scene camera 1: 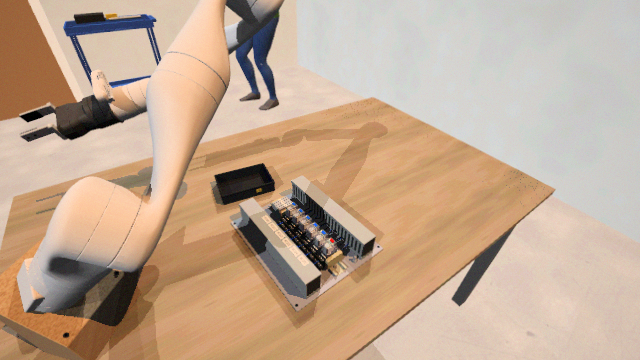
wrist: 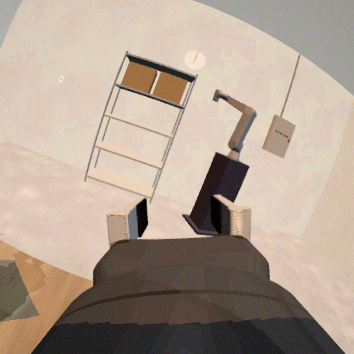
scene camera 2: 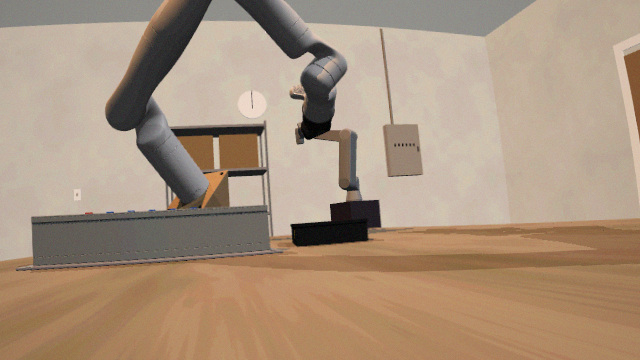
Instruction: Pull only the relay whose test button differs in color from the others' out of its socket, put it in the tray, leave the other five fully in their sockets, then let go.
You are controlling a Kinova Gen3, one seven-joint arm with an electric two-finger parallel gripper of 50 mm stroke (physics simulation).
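Where they show: gripper, fingertip midpoint: (scene camera 1: 23, 127) (wrist: 178, 210); arm's base, link origin: (scene camera 1: 55, 284) (scene camera 2: 194, 191).
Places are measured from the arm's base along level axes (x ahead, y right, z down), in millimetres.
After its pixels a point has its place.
Observation:
The relay with the red test button (scene camera 1: 331, 242) @(y 278, x 432, z 71 mm) stands at the near right end of the relay row in scene camera 1; its red button (scene camera 2: 89, 213) @(y 276, x 440, z 72 mm) also shows over the grey duct in scene camera 2. The other five relays, with blue buttons, stand in line beside it, such as the neighbouring relay (scene camera 1: 322, 235) @(y 249, x 436, z 72 mm). Their lower parts and sockets are partly hidden by the ducts. The black tray (scene camera 1: 245, 184) @(y -104, x 490, z 137 mm) (scene camera 2: 330, 234) @(y -61, x 555, z 125 mm) stands beyond the row's far end. My gripper (scene camera 1: 37, 124) (wrist: 178, 210) @(y -314, x 96, z -155 mm) is open and empty, raised far to the left of the relays and tray, pointing away from them.
Two tall grey wire ducts (scene camera 1: 280, 247) @(y 195, x 350, z 77 mm) (scene camera 1: 334, 216) @(y 232, x 508, z 77 mm) flank the relay row on a base plate (scene camera 1: 298, 304) @(y 295, x 297, z 137 mm). A tan end block (scene camera 1: 334, 257) @(y 297, x 421, z 101 mm) sits beside the red-button relay. The arm rises from a wooden base block (scene camera 1: 75, 336) @(y 74, x -20, z 58 mm). A blue cart (scene camera 1: 110, 25) and a person (scene camera 1: 265, 55) are behind the table.

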